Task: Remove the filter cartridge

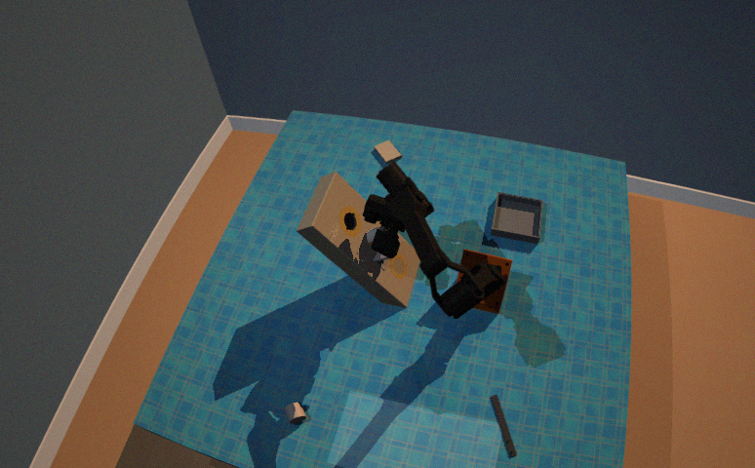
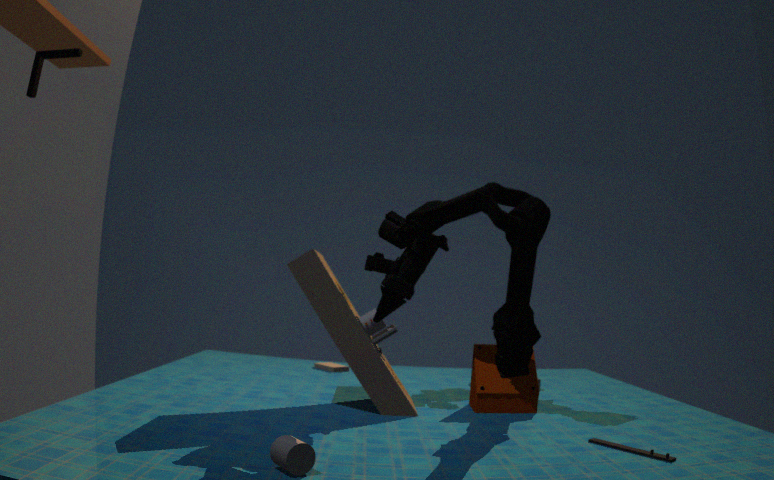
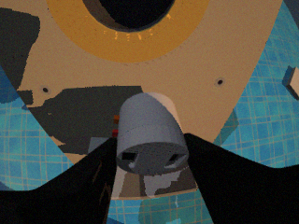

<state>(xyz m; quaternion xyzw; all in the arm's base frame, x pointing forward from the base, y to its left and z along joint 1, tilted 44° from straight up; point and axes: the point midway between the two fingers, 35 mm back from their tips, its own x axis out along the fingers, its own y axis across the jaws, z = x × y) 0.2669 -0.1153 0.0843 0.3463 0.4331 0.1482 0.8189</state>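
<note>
Now: the tan service panel 40 mm ahead of my gripper tip, 10 mm to the left of it and 30 mm below it. From my gripper tip the other things lie so: small tan block 90 mm ahead, 480 mm to the right, 170 mm below; round grey filter cartridge right at my gripper tip; grey tray 370 mm behind, 260 mm to the right, 170 mm below.
</note>
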